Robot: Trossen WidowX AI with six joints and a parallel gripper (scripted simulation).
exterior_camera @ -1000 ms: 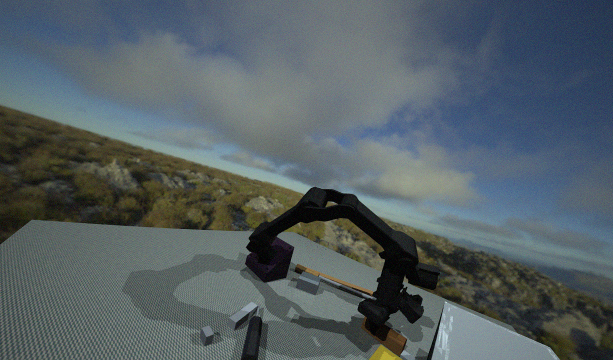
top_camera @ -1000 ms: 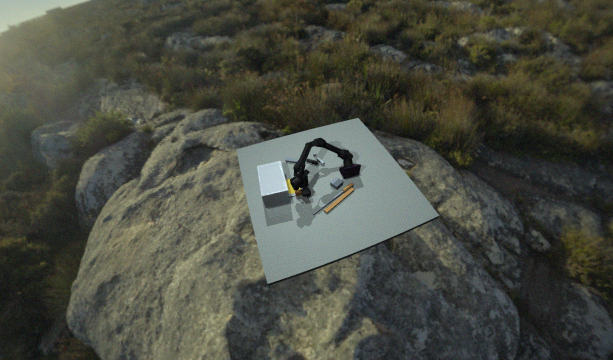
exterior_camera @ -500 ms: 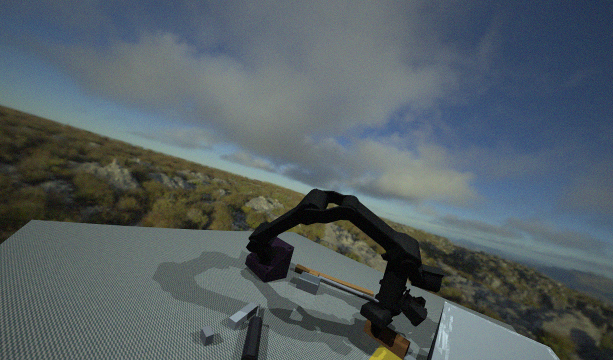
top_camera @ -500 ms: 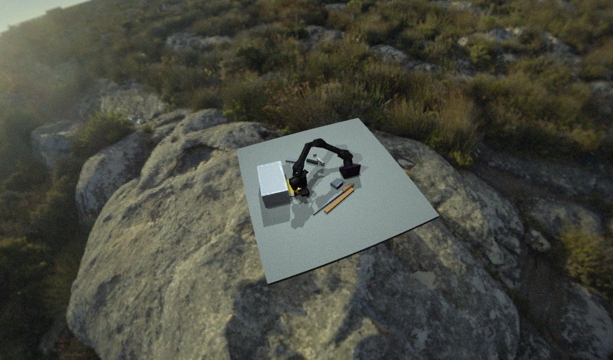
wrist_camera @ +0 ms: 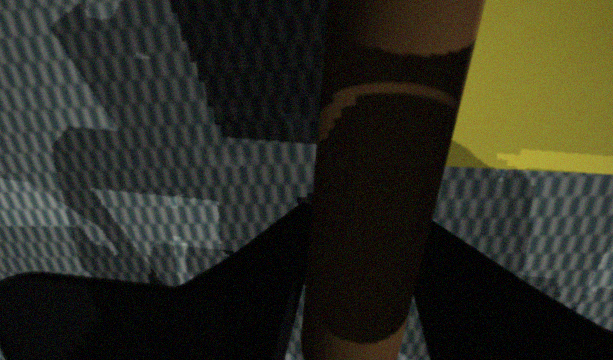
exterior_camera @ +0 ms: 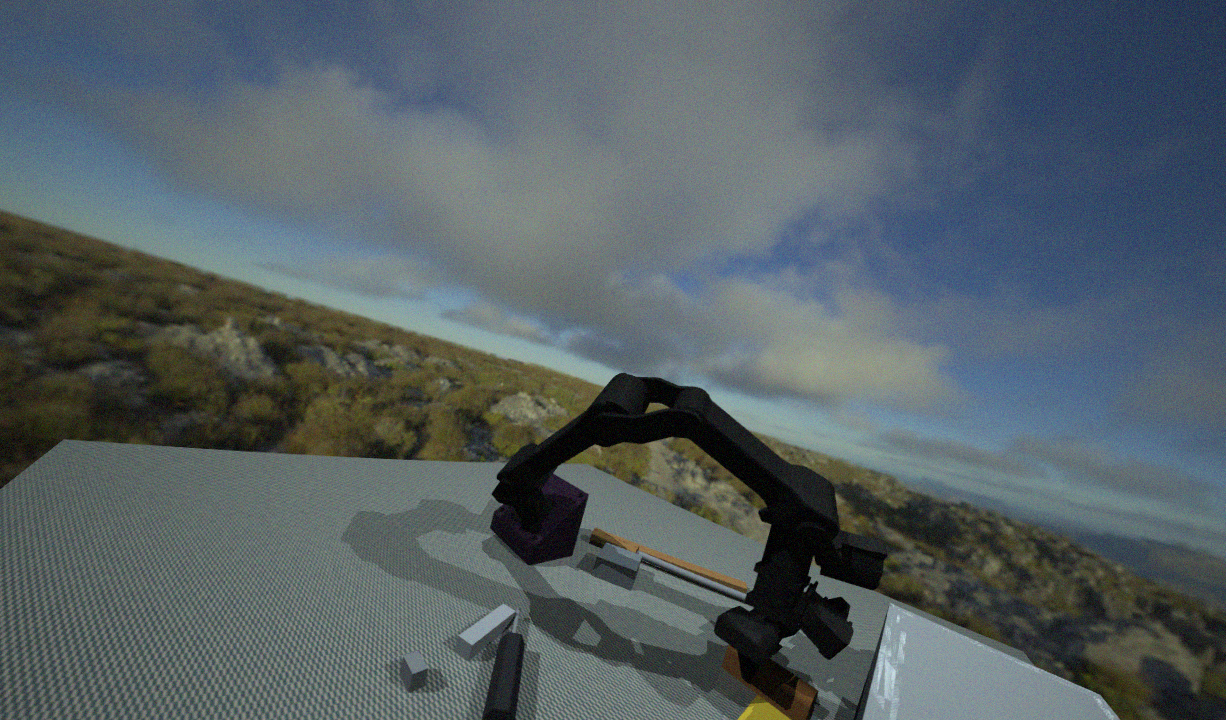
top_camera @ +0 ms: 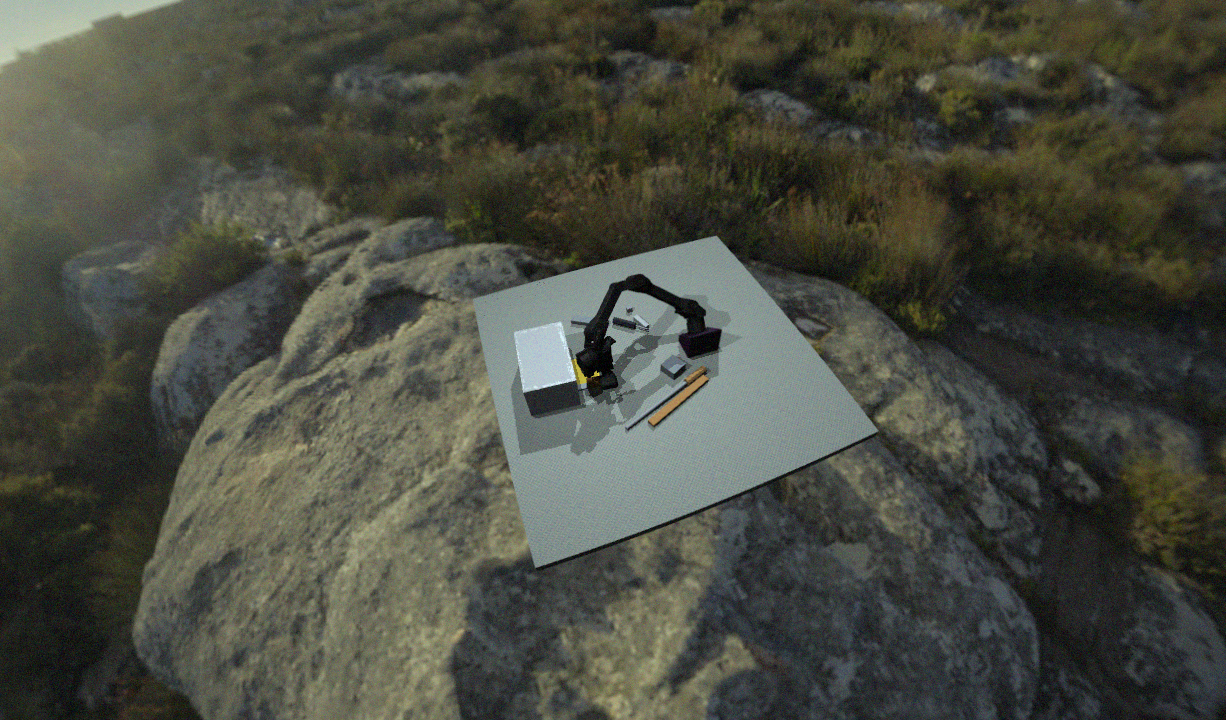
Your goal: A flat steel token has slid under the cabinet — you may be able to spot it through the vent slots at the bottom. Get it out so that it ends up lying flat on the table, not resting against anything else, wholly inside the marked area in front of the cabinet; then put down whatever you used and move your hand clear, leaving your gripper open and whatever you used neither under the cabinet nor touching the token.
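The grey block is 26 cm behind my gripper tip, 5 cm to the left of it and 1 cm above it. The rest, counted from my gripper tip: grey bar: 25 cm behind, 23 cm to the right; small grey cube: 24 cm behind, 32 cm to the right; wooden stick: 21 cm behind, 20 cm to the left.
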